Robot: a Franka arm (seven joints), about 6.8 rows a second.
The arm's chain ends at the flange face. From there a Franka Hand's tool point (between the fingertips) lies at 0.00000 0.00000 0.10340 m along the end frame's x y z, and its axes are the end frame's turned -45 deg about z.
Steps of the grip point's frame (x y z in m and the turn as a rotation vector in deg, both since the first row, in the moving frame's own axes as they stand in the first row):
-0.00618 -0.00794 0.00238 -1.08 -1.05 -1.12
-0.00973 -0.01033 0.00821 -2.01 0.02 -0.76
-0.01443 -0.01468 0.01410 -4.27 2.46 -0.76
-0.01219 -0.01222 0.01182 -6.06 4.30 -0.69
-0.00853 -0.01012 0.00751 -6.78 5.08 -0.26
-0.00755 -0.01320 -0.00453 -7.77 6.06 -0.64
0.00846 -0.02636 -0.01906 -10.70 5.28 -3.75
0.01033 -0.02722 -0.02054 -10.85 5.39 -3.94
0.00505 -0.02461 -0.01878 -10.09 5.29 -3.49
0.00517 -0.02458 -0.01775 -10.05 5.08 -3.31
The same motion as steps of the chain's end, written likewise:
-0.01005 -0.00396 0.00242 -1.51 0.02 -1.12
-0.01679 -0.00295 0.00827 -1.41 1.44 -0.76
-0.02918 -0.00243 0.01448 -1.28 4.76 -0.76
-0.03046 -0.00218 0.01269 -1.24 7.33 -0.69
-0.02827 -0.00325 0.00864 -1.20 8.39 -0.26
-0.03225 -0.00607 -0.00300 -1.21 9.78 -0.64
-0.03311 -0.03082 -0.01683 -3.83 11.30 -3.75
-0.03274 -0.03275 -0.01824 -3.86 11.48 -3.94
-0.03350 -0.02646 -0.01674 -3.39 10.88 -3.49
-0.03308 -0.02678 -0.01576 -3.51 10.70 -3.31

